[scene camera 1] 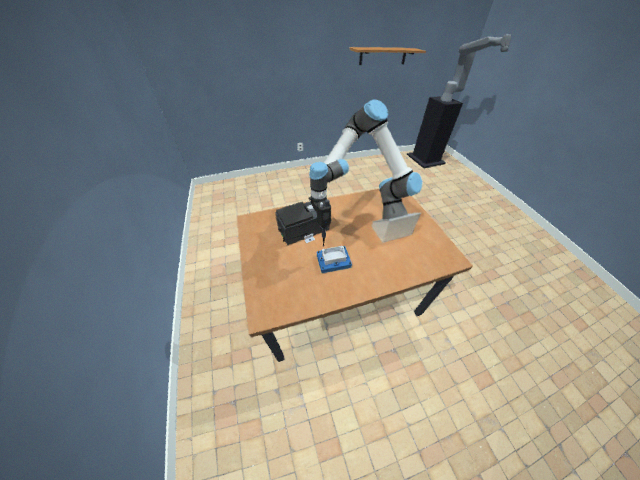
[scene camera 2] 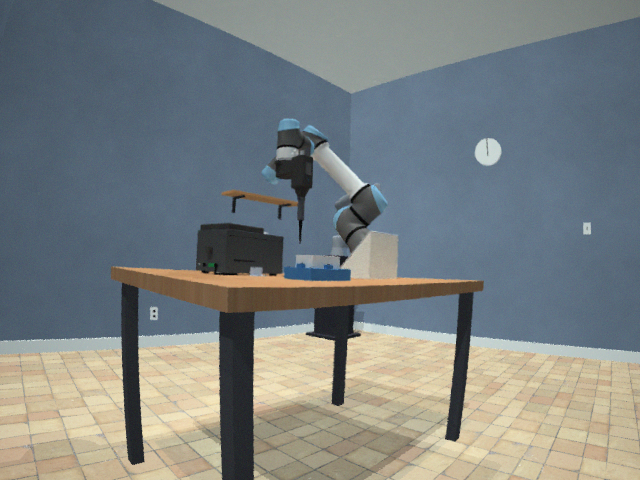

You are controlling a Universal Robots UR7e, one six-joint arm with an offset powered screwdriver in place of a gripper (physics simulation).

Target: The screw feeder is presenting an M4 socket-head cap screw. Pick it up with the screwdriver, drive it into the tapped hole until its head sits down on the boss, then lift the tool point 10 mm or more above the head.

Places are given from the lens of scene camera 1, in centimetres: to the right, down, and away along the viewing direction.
black screw feeder point(scene camera 1: 313, 227): -4, -7, 135
